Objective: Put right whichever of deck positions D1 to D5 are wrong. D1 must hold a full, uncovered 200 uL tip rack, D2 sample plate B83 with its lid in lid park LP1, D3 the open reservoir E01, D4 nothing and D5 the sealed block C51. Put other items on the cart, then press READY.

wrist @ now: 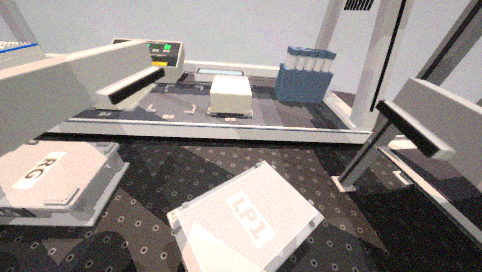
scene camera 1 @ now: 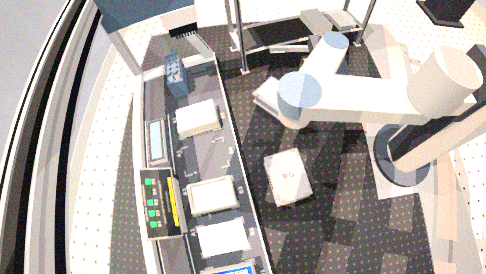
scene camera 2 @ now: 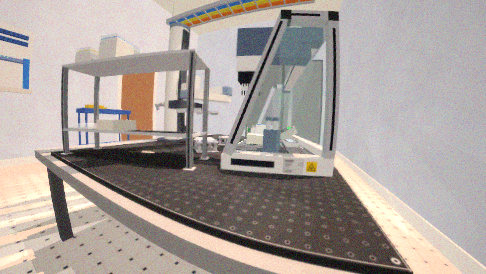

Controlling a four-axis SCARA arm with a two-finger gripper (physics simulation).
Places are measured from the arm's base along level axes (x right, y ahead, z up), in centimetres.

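Where they show: gripper, fingertip midpoint: [wrist: 269,73] [scene camera 1: 273,68] [scene camera 2: 210,111]; arm's base, origin of the base link: [scene camera 1: 401,154] [scene camera 2: 173,140].
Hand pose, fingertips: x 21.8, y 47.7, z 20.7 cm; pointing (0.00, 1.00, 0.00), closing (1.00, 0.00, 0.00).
Note:
Things, the pixels of their top centre, and the offset from my fingertips. "spot": a spot on its surface instead.
- LP1, middle of its top: [wrist: 250,213] [scene camera 1: 278,93] dy -2.4, dx +0.8, dz -13.6 cm
- closed cream block, middle of its top: [wrist: 231,82] [scene camera 1: 195,114] [scene camera 2: 260,134] dy +24.2, dx -7.2, dz -10.1 cm
- open reservoir, middle of its top: [scene camera 1: 210,194] [wrist: 121,83] dy +19.2, dx -31.5, dz -11.7 cm
- white plate, middle of its top: [scene camera 1: 221,238] dy +16.6, dx -43.6, dz -13.4 cm
- blue-edged tip rack, surface spot: [scene camera 1: 235,271] spot: dy +12.2, dx -51.7, dz -5.2 cm
- status panel, surface spot: [scene camera 1: 161,202] spot: dy +32.2, dx -34.4, dz -8.4 cm
- blue tube rack, surface spot: [wrist: 304,85] spot: dy +29.8, dx +10.2, dz -10.2 cm
My gripper [wrist: 269,73] is open and empty, its fingers wide apart above LP1 [wrist: 250,215]; the arm hides them in scene camera 1. LP1 stands on the dark board; its label looks pale, perhaps under a clear lid. At D5 sits a closed cream block [scene camera 1: 198,118] [wrist: 230,94]. D4 [scene camera 1: 204,152] is bare between its corner brackets. At D3 is the open reservoir [scene camera 1: 213,196], at D2 a white plate [scene camera 1: 223,237] without a visible lid. At D1 a blue-edged tip rack [scene camera 1: 235,271] [wrist: 17,54] shows in part. Codes are unreadable.
RG stand [scene camera 1: 288,176] [wrist: 45,175] stands beside LP1. The status panel [scene camera 1: 161,202] [wrist: 172,55] has several green lights and a yellow bar. A blue tube rack [scene camera 1: 176,75] [wrist: 304,85] stands beyond D5. The cart [scene camera 1: 240,35] [scene camera 2: 190,110] carries boxes; its post rises right of LP1.

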